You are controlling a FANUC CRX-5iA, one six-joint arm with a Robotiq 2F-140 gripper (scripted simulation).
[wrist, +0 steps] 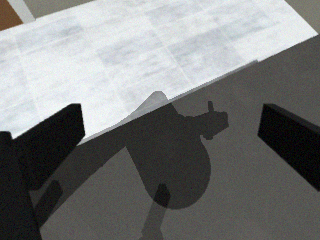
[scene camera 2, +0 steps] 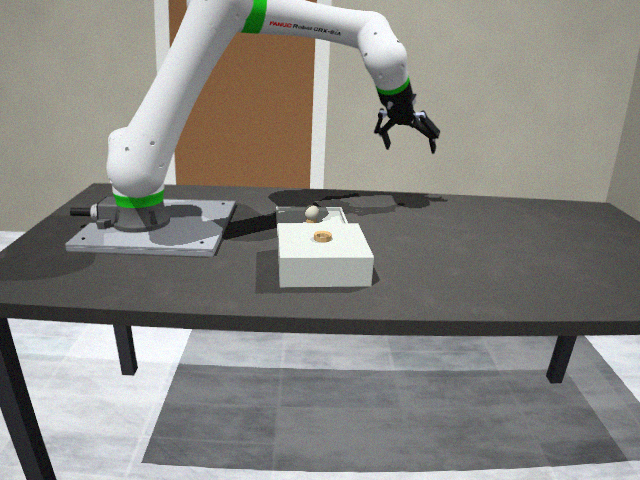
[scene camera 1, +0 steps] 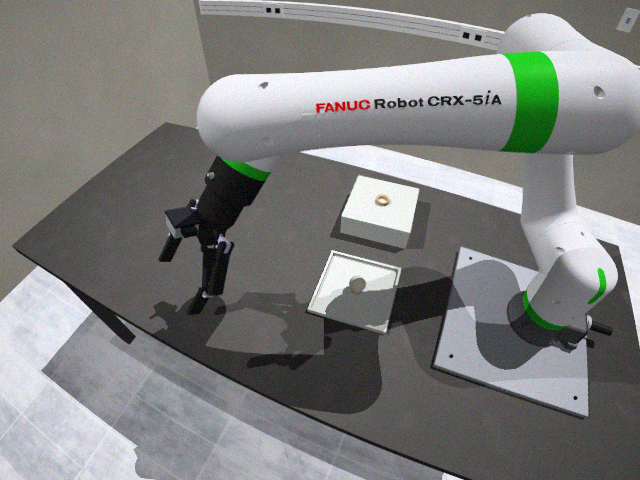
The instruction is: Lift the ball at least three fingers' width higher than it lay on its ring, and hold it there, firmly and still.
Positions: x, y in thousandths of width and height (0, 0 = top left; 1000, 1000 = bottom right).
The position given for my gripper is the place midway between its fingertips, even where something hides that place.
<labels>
my gripper: wrist 536, 502; scene camera 2 641, 309; scene camera 1 277, 595
white block: scene camera 2 487, 530; scene camera 1 570, 451; not seen in the wrist view (out of frame)
</labels>
